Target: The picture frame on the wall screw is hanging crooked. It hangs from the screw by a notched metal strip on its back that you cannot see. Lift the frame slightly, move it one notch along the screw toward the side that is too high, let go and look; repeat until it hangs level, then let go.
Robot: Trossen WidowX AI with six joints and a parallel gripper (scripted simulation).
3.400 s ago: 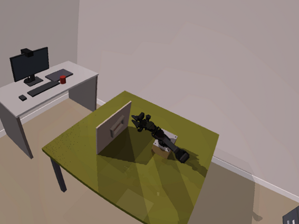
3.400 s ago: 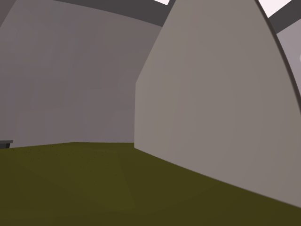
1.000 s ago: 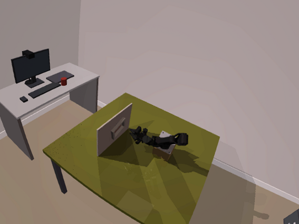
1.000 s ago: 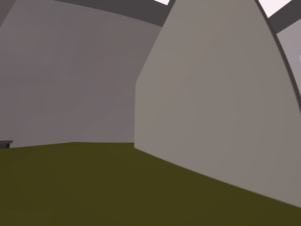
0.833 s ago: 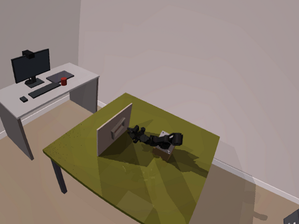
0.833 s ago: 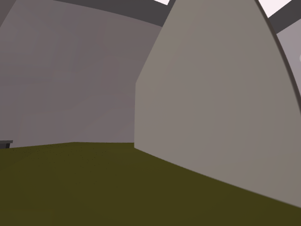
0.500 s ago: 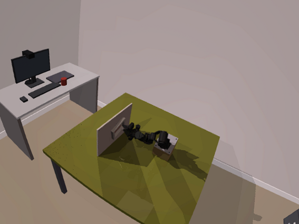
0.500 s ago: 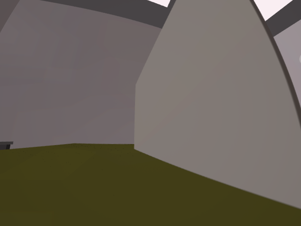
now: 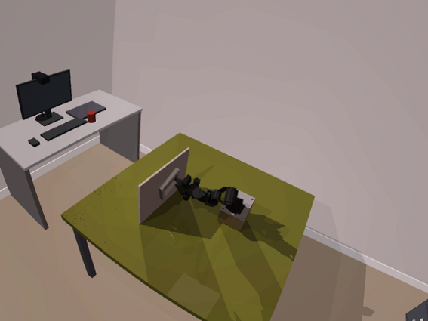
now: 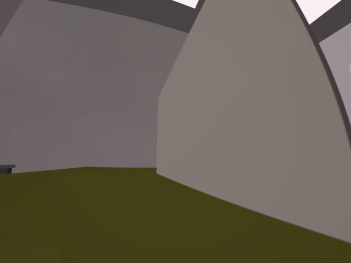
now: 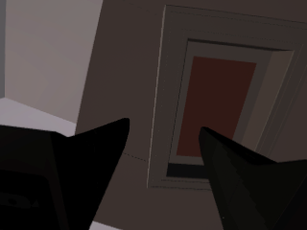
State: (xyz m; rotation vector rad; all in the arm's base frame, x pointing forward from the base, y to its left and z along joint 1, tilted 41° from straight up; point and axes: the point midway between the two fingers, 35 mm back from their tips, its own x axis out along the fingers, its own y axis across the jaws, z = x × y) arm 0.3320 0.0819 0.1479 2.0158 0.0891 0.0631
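The picture frame lies 5 cm ahead of my gripper tip, 1 cm to the right of it and 5 cm below it. The rest, counted from my gripper tip: wall panel: 6 cm ahead, 1 cm to the left, 6 cm below.
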